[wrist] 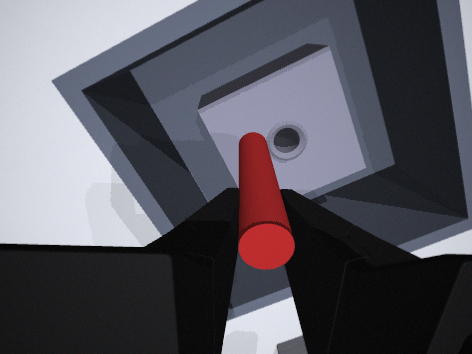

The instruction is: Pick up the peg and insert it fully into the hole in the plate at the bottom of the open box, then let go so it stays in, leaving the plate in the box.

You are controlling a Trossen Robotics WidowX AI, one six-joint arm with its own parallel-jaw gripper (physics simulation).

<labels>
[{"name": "my gripper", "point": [258,201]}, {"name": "red peg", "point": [265,241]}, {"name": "box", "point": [138,100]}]
</labels>
